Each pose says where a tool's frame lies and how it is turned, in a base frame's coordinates. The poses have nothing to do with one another.
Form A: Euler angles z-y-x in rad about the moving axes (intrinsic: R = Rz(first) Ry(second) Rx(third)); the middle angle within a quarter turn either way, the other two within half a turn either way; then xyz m.
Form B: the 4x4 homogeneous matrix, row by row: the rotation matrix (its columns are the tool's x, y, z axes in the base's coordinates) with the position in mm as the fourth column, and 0 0 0 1 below. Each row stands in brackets. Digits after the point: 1 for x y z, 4 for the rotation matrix.
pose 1, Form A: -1.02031 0.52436 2.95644 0.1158 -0.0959 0.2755
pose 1, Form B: [[0.4528 -0.7895 -0.4143 115.8], [-0.7378 -0.5927 0.3231 -95.9], [-0.5007 0.1594 -0.8508 275.5], [0 0 0 1]]
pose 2, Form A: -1.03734 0.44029 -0.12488 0.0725 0.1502 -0.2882
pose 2, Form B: [[0.4600 0.8274 0.3223 72.5], [-0.7789 0.5503 -0.3008 150.2], [-0.4262 -0.1127 0.8976 -288.2], [0 0 0 1]]
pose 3, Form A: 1.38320 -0.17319 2.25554 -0.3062 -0.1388 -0.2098
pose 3, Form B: [[0.1837 0.5965 0.7813 -306.2], [0.9678 -0.2491 -0.0374 -138.8], [0.1723 0.7630 -0.6230 -209.8], [0 0 0 1]]
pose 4, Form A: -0.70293 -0.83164 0.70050 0.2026 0.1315 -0.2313
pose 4, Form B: [[0.5140 0.1308 -0.8478 202.6], [-0.4355 0.8913 -0.1265 131.5], [0.7390 0.4342 0.5150 -231.3], [0 0 0 1]]
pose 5, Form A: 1.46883 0.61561 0.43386 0.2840 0.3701 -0.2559
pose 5, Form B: [[0.0831 -0.8779 0.4715 284.0], [0.8122 0.3338 0.4784 370.1], [-0.5775 0.3432 0.7408 -255.9], [0 0 0 1]]
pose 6, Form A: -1.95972 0.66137 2.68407 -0.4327 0.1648 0.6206
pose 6, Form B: [[-0.2992 -0.9330 -0.1998 -432.7], [-0.7302 0.0891 0.6774 164.8], [-0.6142 0.3486 -0.7080 620.6], [0 0 0 1]]
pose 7, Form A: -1.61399 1.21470 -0.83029 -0.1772 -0.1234 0.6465
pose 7, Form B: [[-0.0151 0.7039 0.7101 -177.2], [-0.3483 0.6620 -0.6636 -123.4], [-0.9373 -0.2573 0.2352 646.5], [0 0 0 1]]
